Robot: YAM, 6 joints.
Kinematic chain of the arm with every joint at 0, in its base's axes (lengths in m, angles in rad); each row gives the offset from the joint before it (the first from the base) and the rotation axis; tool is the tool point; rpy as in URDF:
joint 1: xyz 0 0 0.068 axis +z
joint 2: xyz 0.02 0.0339 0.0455 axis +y
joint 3: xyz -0.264 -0.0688 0 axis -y
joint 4: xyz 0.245 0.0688 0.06 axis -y
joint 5: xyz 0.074 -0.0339 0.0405 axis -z
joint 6: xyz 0.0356 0 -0.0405 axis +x
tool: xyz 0 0 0 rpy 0 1.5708 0
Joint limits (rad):
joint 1: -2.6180..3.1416
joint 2: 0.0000..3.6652
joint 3: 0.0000..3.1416
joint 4: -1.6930..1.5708
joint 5: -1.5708..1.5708
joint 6: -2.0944..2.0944
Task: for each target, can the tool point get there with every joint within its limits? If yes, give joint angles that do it. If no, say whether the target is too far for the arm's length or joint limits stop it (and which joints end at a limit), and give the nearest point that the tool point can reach.
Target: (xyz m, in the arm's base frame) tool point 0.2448 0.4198 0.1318
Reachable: yes | joints 0.9841 2.2994 1.3799 0.7057 -0.9300 1.2921
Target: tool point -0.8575 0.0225 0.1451
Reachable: no: too far | nearest point -0.6452 0.0169 0.1371 | short by 0.213 m
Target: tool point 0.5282 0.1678 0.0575
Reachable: yes | joints 0.2890 3.0001 2.8107 -1.1876 -0.2943 1.3168
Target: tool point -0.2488 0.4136 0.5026
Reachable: yes | joints 2.1008 2.2694 2.7782 -0.3695 -0.1582 -1.0757
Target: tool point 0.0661 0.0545 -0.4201
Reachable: no: joint limits stop it (at a limit: joint 2) | nearest point 0.0869 0.0716 -0.3538 | short by 0.072 m
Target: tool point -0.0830 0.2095 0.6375
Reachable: yes | joints 2.0431 1.4459 1.9887 0.4209 0.6466 -1.4716
